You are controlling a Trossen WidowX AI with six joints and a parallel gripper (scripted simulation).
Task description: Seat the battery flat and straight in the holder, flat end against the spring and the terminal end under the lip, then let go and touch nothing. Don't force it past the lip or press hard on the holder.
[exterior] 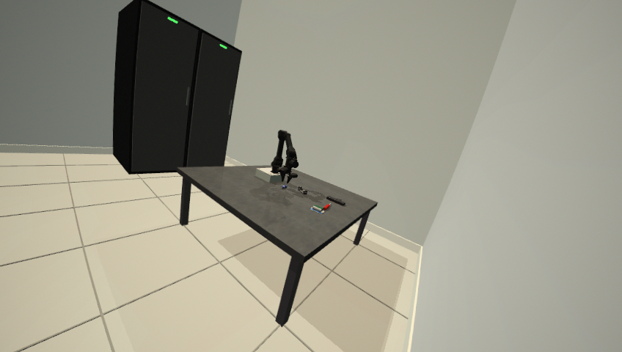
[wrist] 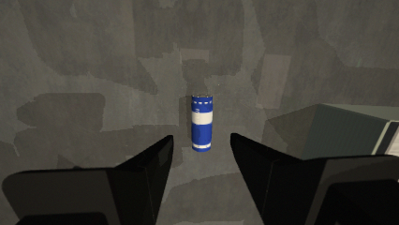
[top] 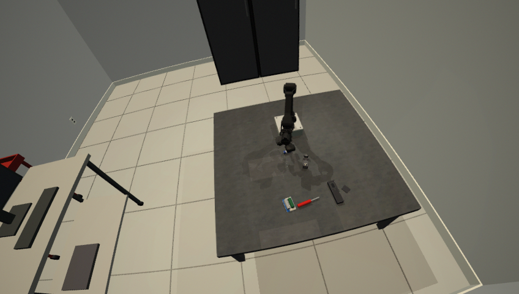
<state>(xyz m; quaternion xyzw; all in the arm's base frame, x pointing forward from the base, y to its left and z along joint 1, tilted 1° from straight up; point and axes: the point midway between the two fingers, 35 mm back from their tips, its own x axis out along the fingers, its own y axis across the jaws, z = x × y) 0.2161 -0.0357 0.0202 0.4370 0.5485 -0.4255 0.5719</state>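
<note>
Right now the battery is 4 cm below my gripper tip. The rest, counted from my gripper tip: red-handled screwdriver (40 cm ahead, 12 cm to the left, 4 cm below); white box (42 cm ahead, 1 cm to the right, 4 cm below); black bar (34 cm ahead, 30 cm to the left, 4 cm below).
</note>
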